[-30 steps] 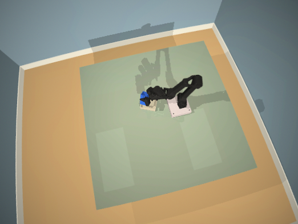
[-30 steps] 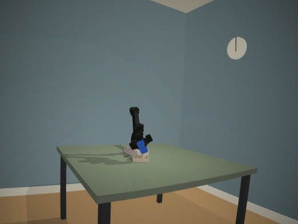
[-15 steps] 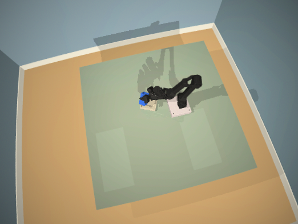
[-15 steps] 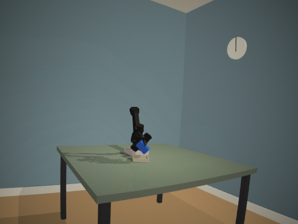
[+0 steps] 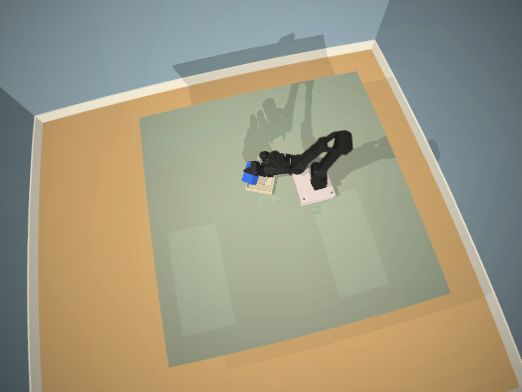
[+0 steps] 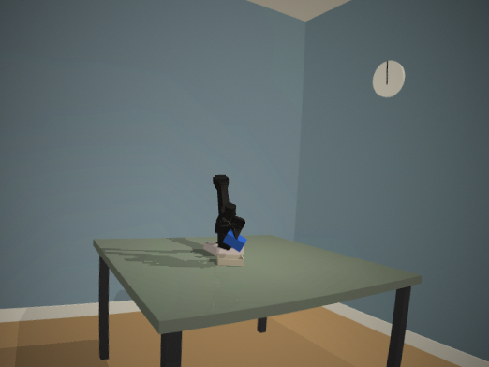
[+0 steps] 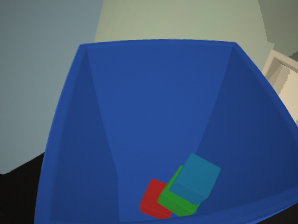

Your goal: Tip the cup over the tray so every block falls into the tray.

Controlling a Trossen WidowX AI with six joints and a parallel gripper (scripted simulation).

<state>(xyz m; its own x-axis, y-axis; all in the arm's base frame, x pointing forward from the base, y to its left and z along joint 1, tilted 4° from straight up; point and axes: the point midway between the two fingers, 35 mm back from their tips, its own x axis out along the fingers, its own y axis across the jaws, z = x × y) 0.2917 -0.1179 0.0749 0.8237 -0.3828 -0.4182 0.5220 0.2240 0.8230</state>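
Now: gripper tip 30 mm past the teal block and 20 mm to the right of it. From my gripper tip the other things lie so: blue square cup: 10 mm behind, 40 mm to the left; then green block: 20 mm behind, 30 mm to the left, 10 mm below; then red block: 40 mm to the left, 10 mm below.
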